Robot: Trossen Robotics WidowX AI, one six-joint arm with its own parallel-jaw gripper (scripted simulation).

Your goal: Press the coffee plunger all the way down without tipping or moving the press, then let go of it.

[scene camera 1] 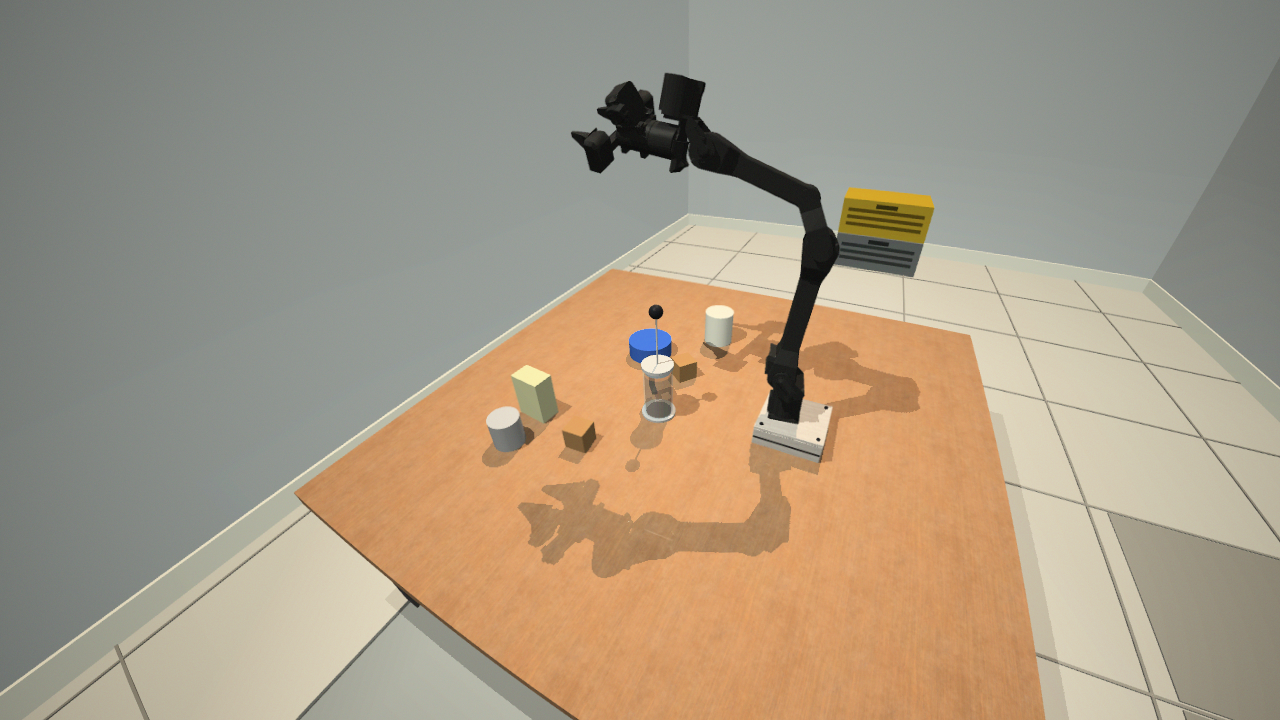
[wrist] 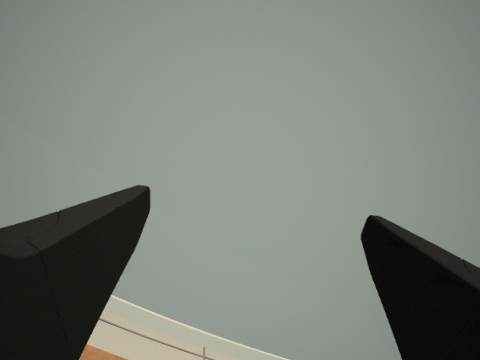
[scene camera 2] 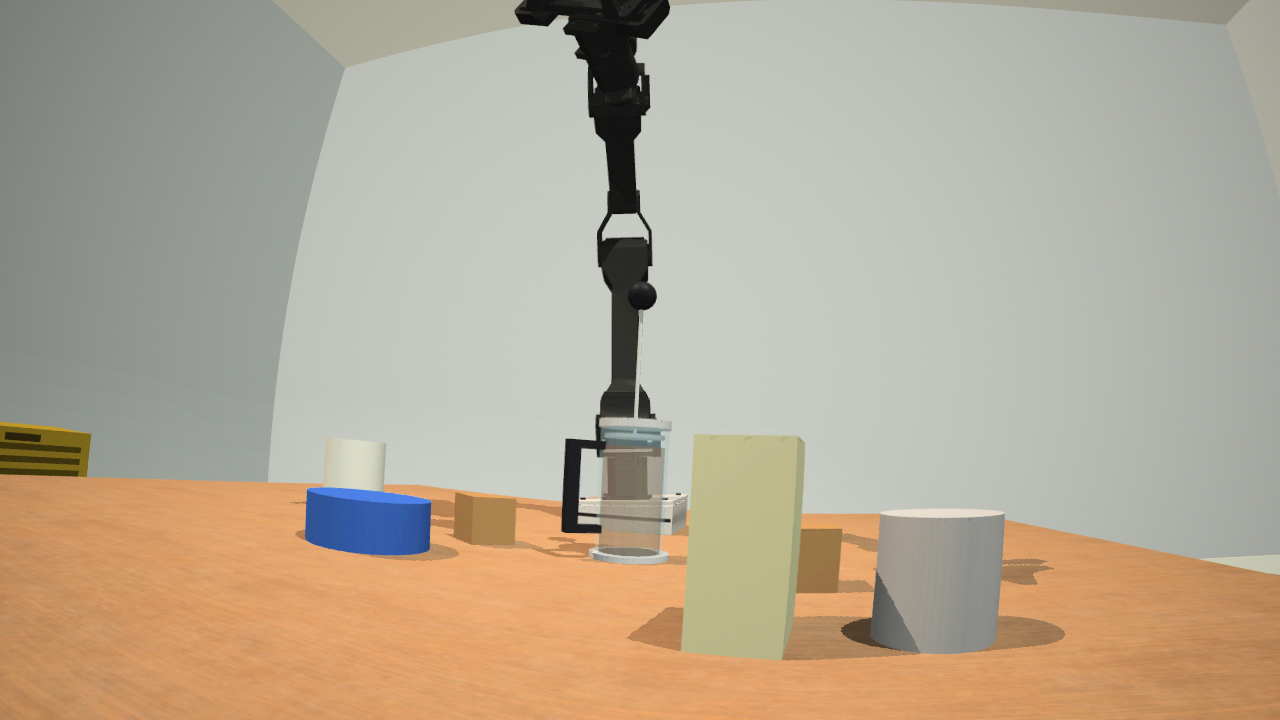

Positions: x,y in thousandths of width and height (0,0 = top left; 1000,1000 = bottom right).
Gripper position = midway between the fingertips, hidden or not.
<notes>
My gripper (scene camera 1: 457,170) is open, with nothing in its grasp. Further things: a glass coffee press (scene camera 2: 495,649) and a blue flat cylinder (scene camera 2: 289,726).
The glass coffee press also shows in scene camera 1 (scene camera 1: 514,515). The blue flat cylinder shows as well in scene camera 1 (scene camera 1: 502,477). My gripper also shows in the wrist view (wrist: 543,590). The wrist view does not show the glass coffee press: it is out of frame. The wrist view misses the blue flat cylinder: it is out of frame.
</notes>
